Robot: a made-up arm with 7 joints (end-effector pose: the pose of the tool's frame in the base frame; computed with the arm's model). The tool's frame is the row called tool. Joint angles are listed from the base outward.
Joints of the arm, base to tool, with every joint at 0 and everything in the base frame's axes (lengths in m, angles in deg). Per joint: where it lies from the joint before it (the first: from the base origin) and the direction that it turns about. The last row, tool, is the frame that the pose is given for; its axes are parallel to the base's.
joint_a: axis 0 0 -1 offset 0 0 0.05
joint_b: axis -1 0 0 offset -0.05 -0.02 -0.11
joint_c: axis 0 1 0 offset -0.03 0.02 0.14
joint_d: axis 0 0 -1 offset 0.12 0.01 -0.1
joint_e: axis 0 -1 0 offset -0.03 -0.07 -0.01
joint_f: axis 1 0 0 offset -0.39 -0.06 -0.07
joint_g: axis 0 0 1 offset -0.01 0.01 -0.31
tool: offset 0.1 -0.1 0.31
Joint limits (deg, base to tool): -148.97..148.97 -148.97..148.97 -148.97..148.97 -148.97..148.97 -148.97..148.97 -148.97..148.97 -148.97..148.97
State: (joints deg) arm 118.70 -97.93 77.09 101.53 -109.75 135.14 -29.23
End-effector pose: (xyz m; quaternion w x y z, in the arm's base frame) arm -0.2324 -0.1205 0.0177 0.9198 -0.1612 -0.3488 0.0792
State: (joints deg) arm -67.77 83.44 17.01 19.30 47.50 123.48 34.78
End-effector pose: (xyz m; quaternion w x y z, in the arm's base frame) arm 0.1025 -0.3007 -0.0446 0.3558 0.2536 -0.0057 0.8995
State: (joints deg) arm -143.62 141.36 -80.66 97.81 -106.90 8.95 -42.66
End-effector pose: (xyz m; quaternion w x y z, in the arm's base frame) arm 0.3390 -0.2004 -0.1429 0.7036 -0.0707 -0.2866 0.6463
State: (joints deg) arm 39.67 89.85 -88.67 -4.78 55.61 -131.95 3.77
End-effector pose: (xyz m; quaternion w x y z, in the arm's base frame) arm 0.2434 -0.1379 0.0001 0.2083 0.5958 0.7335 0.2524
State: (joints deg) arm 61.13 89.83 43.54 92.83 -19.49 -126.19 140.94
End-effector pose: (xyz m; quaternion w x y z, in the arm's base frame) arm -0.0606 0.2396 -0.5848 0.1102 0.6511 0.3950 -0.6387
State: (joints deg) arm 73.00 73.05 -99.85 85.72 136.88 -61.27 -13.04
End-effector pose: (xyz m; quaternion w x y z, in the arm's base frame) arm 0.1527 -0.2405 0.1494 0.6369 0.1483 0.7316 0.1927
